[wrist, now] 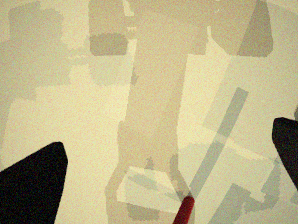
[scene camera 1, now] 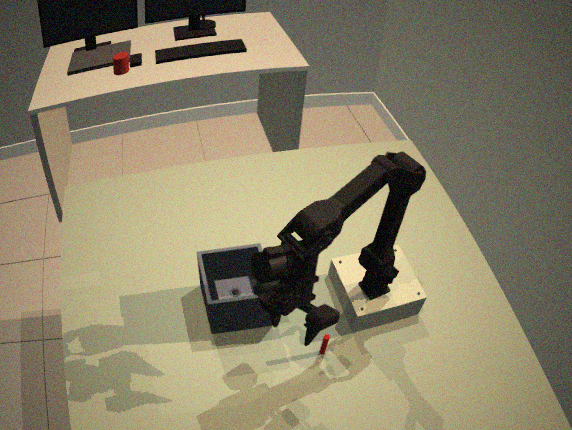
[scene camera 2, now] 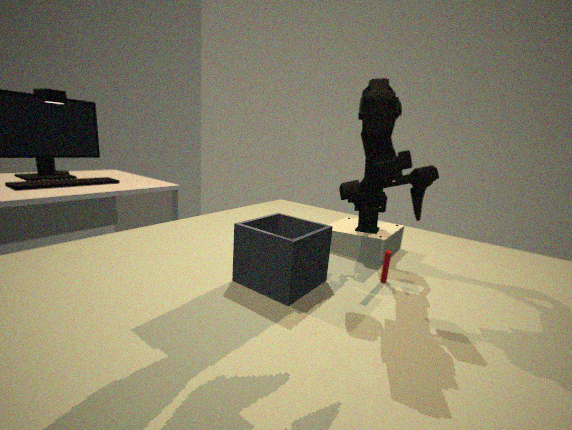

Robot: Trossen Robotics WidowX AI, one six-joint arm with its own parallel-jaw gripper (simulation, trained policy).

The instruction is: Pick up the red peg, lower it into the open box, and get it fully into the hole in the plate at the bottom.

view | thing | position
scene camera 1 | my gripper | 290, 336
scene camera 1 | dark box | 234, 314
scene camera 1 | pale plate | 234, 287
